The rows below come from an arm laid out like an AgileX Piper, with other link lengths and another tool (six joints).
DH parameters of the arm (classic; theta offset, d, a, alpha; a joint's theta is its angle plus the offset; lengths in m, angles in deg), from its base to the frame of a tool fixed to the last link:
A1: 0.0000 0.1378 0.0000 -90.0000
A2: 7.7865 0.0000 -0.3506 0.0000
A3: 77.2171 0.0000 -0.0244 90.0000
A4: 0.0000 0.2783 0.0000 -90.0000
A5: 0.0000 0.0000 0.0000 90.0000
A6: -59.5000 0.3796 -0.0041 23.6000
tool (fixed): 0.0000 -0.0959 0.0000 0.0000
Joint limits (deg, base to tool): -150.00..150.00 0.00..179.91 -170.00..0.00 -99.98..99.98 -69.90..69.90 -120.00..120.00
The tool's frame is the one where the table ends.
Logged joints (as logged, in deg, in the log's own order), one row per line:
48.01, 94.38, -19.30, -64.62, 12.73, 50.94
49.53, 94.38, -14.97, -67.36, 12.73, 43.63
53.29, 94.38, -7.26, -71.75, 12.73, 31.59
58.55, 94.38, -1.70, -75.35, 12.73, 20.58
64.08, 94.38, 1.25, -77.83, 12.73, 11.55
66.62, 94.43, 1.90, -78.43, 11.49, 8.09
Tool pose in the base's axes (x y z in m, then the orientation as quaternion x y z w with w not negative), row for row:
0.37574, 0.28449, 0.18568, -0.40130, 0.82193, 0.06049, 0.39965
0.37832, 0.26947, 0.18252, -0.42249, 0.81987, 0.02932, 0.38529
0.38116, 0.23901, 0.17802, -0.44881, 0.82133, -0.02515, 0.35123
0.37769, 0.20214, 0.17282, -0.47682, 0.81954, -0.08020, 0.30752
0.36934, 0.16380, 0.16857, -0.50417, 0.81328, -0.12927, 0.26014
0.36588, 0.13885, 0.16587, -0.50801, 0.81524, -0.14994, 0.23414
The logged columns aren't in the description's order. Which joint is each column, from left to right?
Columns, left to right: A5, A2, A6, A3, A1, A4.
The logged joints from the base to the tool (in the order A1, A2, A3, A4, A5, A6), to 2 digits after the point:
12.73, 94.38, -64.62, 50.94, 48.01, -19.30
12.73, 94.38, -67.36, 43.63, 49.53, -14.97
12.73, 94.38, -71.75, 31.59, 53.29, -7.26
12.73, 94.38, -75.35, 20.58, 58.55, -1.70
12.73, 94.38, -77.83, 11.55, 64.08, 1.25
11.49, 94.43, -78.43, 8.09, 66.62, 1.90

